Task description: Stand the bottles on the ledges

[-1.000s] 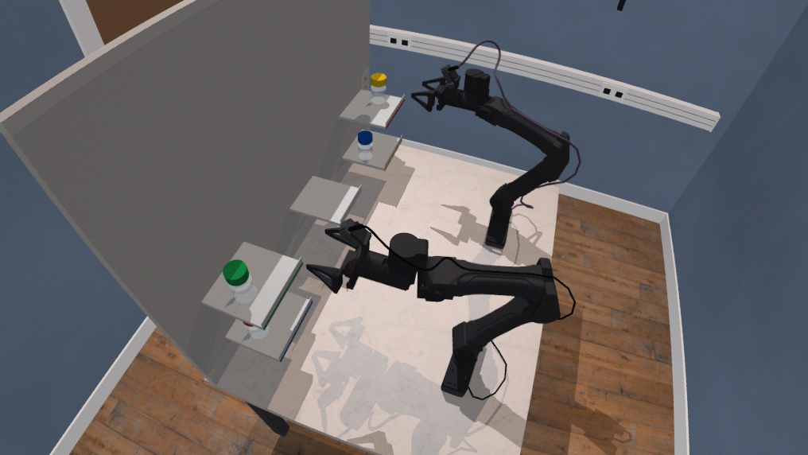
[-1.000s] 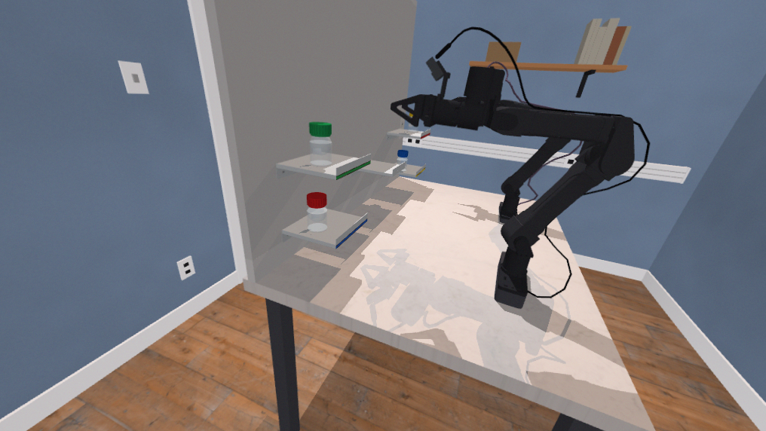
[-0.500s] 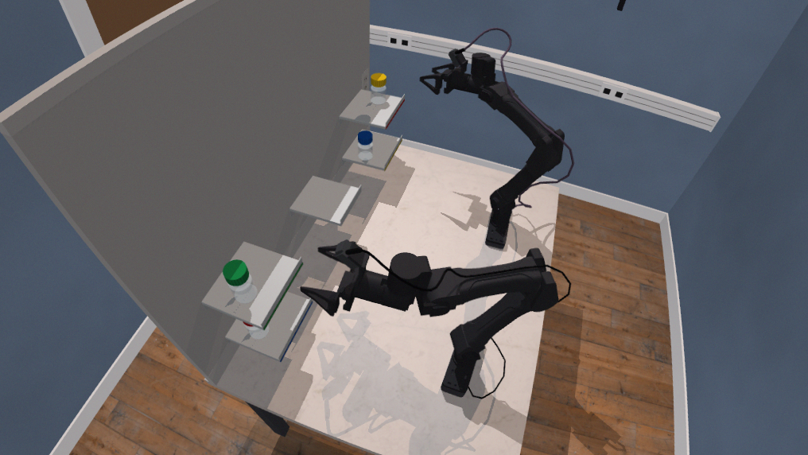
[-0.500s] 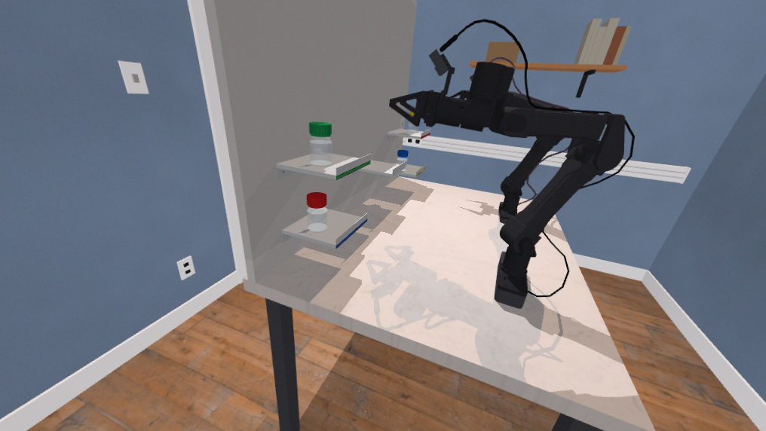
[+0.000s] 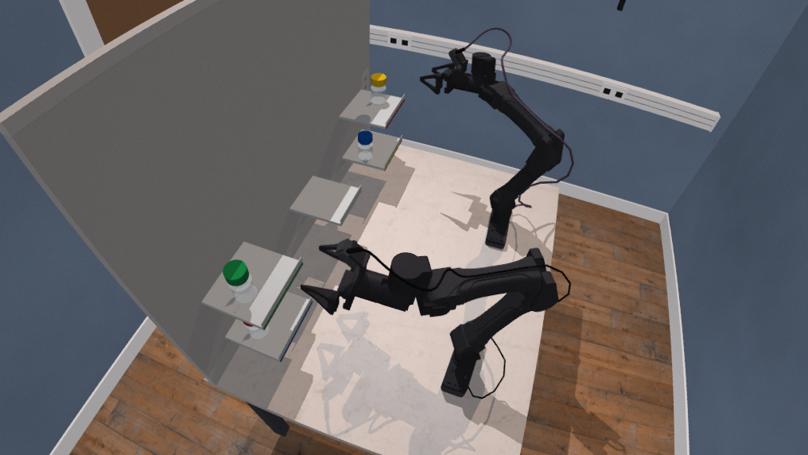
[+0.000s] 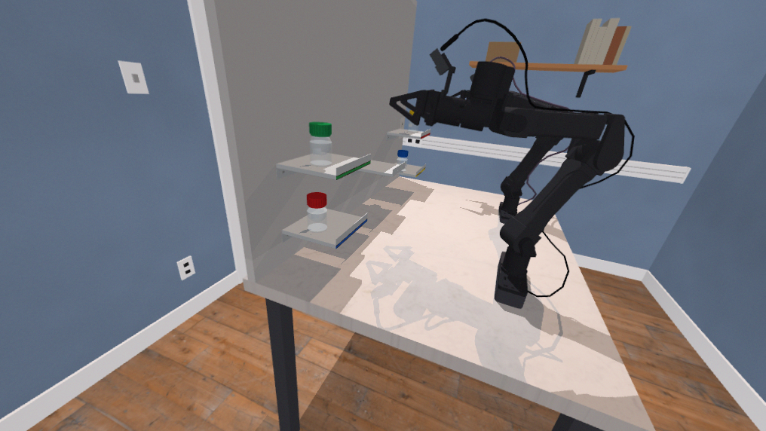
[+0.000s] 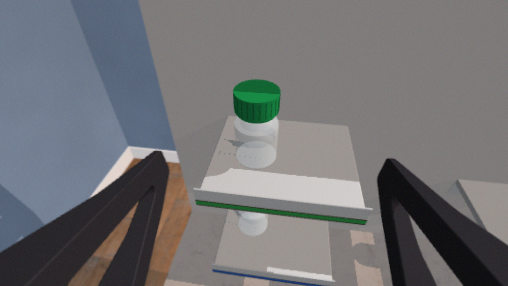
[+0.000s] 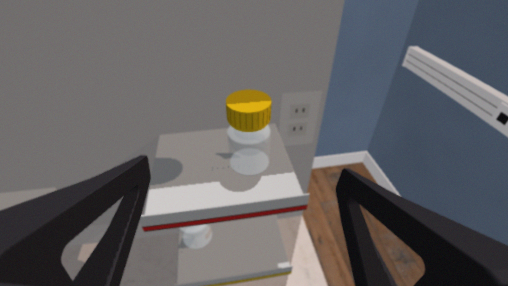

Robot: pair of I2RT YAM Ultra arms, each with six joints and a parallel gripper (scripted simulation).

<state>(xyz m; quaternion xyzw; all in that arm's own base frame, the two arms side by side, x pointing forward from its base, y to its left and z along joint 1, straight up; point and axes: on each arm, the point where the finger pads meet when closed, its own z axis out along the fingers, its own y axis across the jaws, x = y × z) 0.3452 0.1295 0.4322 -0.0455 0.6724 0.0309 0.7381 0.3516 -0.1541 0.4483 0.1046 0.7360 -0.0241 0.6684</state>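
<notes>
Now: right hand 19 cm short of the yellow-capped bottle, 12 cm above it and 3 cm to the left of it. The rest, counted from my right hand: blue-capped bottle 31 cm below, 20 cm ahead, 7 cm to the left; green-capped bottle 85 cm to the left, 18 cm ahead, 12 cm below; grey wall panel 42 cm to the left, 29 cm ahead, 2 cm below.
Now: left hand 200 mm short of the red-capped bottle, 40 mm to the right of it and 320 mm above it. From my left hand the other things lie so: blue-capped bottle: 200 mm ahead, 740 mm to the right, 320 mm below; then green-capped bottle: 190 mm ahead, 30 mm to the left, 120 mm below; then grey wall panel: 300 mm ahead, 390 mm to the right, 20 mm below.
</notes>
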